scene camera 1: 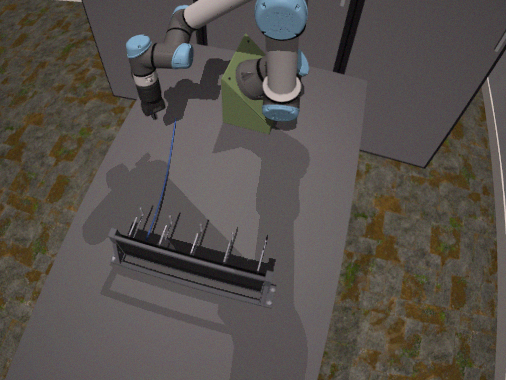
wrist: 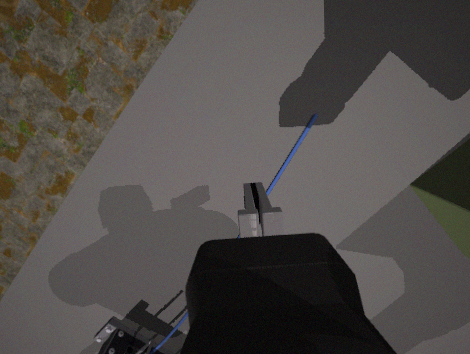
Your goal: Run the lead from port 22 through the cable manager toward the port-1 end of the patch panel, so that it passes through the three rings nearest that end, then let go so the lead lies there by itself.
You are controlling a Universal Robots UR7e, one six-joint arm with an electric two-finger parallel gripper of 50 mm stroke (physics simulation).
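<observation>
The blue lead (scene camera 1: 167,172) (wrist: 292,155) runs in a gentle curve from behind the patch panel's left part, between the two leftmost rings, back across the table to a loose end near the arm's shadow. My gripper (scene camera 1: 154,116) (wrist: 253,194) is shut with nothing between its fingers. It hangs above the table left of the lead's far end in the scene view; in the wrist view the lead passes behind the fingers. The patch panel (scene camera 1: 187,260) (wrist: 120,340) stands on the table. Thin metal rings, such as the leftmost ring (scene camera 1: 132,227) and rightmost ring (scene camera 1: 262,255), stick out behind it. Port numbers are not readable.
The green robot base stand (scene camera 1: 241,111) (wrist: 452,212) stands at the table's back. Dark cabinets (scene camera 1: 400,85) stand behind the table (scene camera 1: 175,345) (wrist: 210,65). The table's left edge lies close to the gripper. Arm shadows fall across the table and the lead's end.
</observation>
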